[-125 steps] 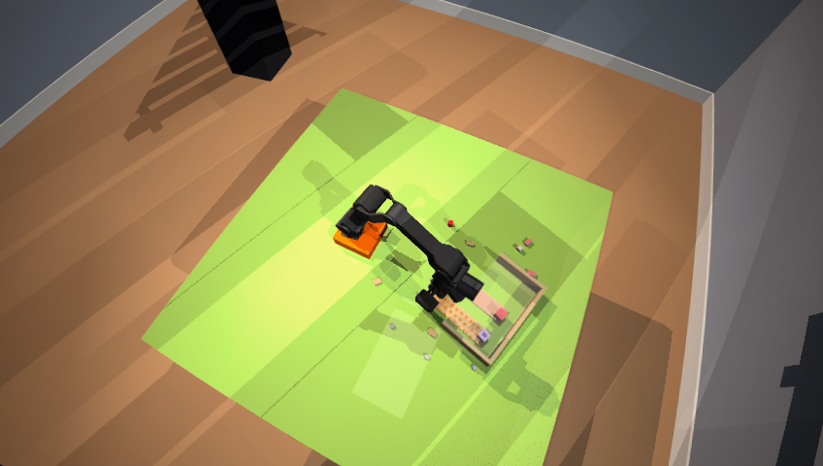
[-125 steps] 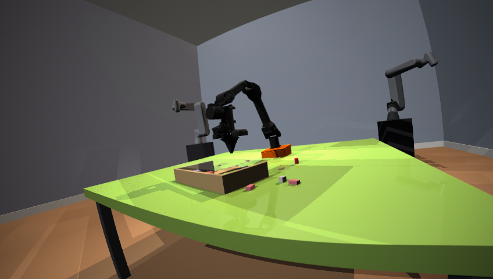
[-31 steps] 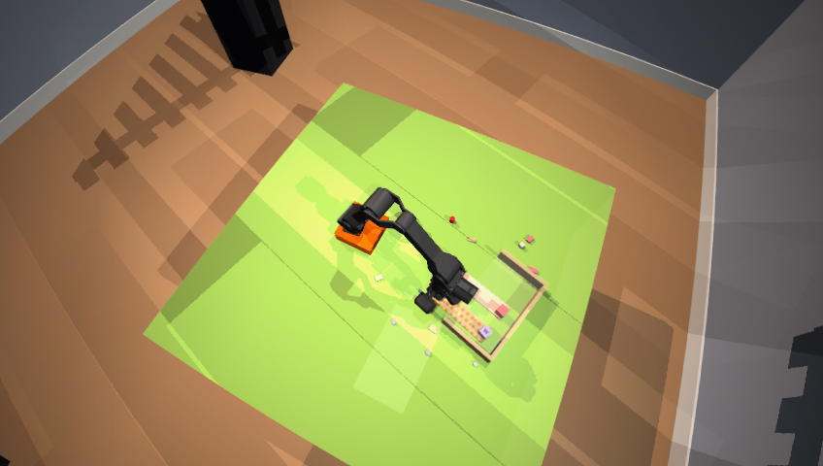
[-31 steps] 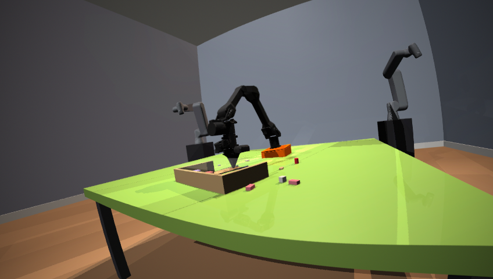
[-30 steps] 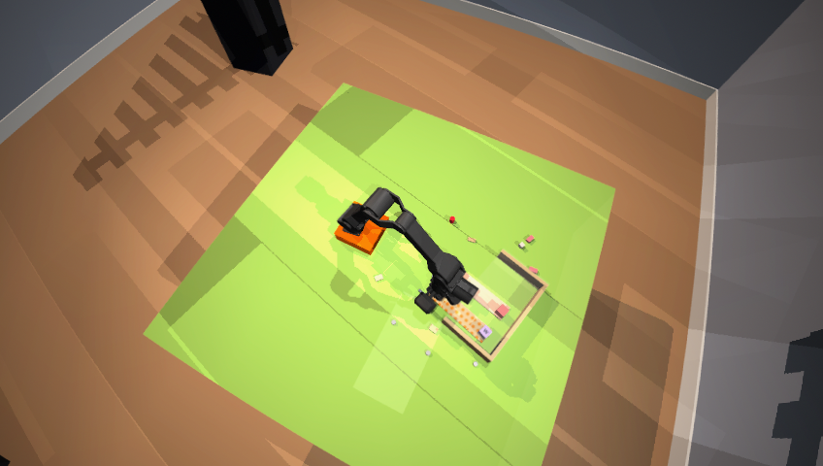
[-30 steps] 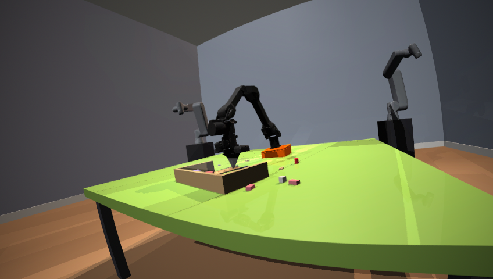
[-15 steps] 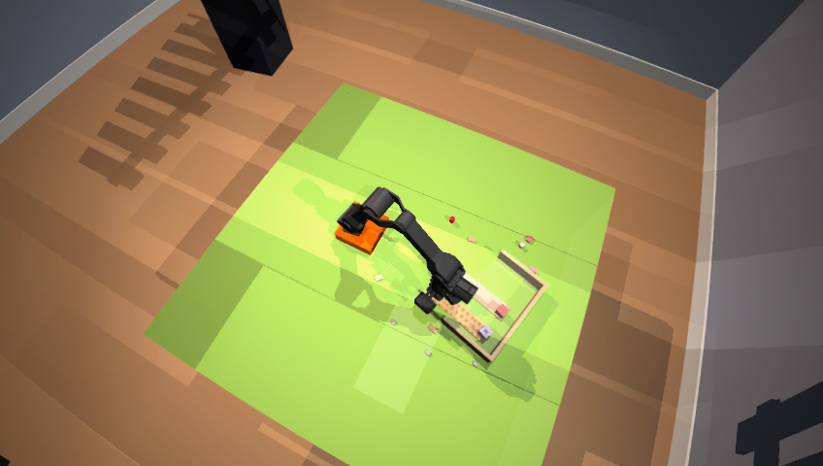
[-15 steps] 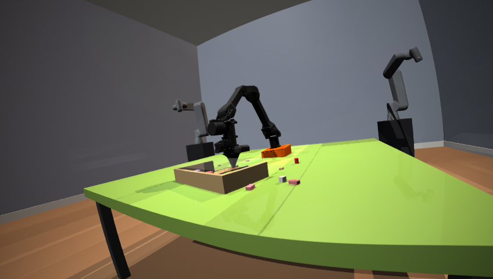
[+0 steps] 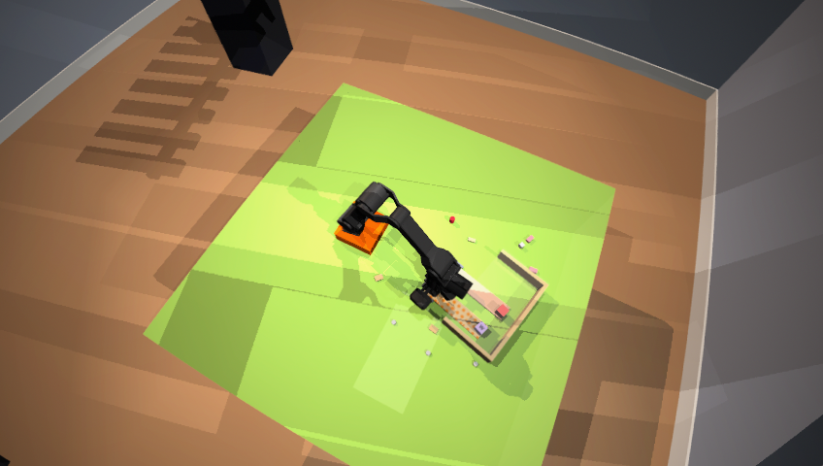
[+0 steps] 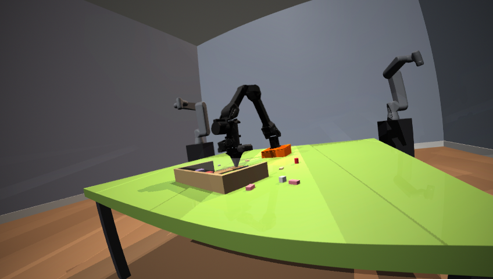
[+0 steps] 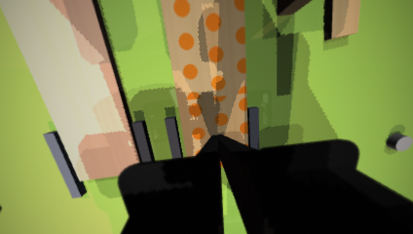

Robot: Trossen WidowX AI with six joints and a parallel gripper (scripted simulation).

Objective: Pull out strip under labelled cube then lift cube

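Now: the purple labelled cube 18 cm ahead of my gripper tip, 8 cm to the right of it and 1 cm above it.
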